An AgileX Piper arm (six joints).
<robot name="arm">
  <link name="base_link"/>
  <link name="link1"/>
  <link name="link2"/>
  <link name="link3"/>
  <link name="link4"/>
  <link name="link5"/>
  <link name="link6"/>
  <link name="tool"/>
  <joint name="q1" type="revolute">
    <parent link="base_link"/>
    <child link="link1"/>
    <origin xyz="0 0 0.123" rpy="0 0 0"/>
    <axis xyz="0 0 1"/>
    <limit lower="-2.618" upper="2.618"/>
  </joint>
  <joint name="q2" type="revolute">
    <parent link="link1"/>
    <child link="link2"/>
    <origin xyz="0 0 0" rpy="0 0 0"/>
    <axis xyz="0 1 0"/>
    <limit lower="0" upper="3.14"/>
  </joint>
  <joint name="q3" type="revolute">
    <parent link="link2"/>
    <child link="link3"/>
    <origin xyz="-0.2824 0 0.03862" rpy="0 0 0"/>
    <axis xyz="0 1 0"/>
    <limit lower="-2.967" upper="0"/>
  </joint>
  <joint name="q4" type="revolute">
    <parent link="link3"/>
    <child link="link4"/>
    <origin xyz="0.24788 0 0.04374" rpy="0 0 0"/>
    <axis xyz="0.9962 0 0.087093"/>
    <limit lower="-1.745" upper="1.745"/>
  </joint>
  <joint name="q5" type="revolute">
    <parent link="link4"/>
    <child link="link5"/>
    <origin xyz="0 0 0" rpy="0 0 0"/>
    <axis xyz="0 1 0"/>
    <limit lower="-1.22" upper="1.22"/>
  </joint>
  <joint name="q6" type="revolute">
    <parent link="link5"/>
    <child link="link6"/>
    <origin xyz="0.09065 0 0.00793" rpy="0 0 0"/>
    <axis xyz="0.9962 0 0.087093"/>
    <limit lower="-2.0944" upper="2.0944"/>
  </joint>
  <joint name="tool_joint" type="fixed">
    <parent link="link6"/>
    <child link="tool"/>
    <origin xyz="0 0 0" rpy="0 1.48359 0"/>
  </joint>
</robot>
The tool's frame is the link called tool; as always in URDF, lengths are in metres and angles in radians.
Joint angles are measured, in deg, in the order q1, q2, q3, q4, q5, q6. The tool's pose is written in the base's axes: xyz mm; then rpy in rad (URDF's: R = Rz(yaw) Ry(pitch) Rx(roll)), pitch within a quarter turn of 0, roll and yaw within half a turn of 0. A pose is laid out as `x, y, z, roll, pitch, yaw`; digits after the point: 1 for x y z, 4 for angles.
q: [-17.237, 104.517, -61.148, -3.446, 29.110, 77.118]
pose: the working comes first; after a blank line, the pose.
Where each joint sits with the arm in this pose, in the base's axes (m; each line is computed from the numbers above, not from the rounded line before):
q1: 0.0000 0.0000 0.1230
q2: 0.0000 0.0000 0.1230
q3: 0.1033 -0.0321 0.3867
q4: 0.3041 -0.0944 0.2483
q5: 0.3041 -0.0944 0.2483
q6: 0.3367 -0.1072 0.1643
the tool: 0.3367 -0.1072 0.1643

336.7, -107.2, 164.3, 2.7682, 0.1314, 1.5167
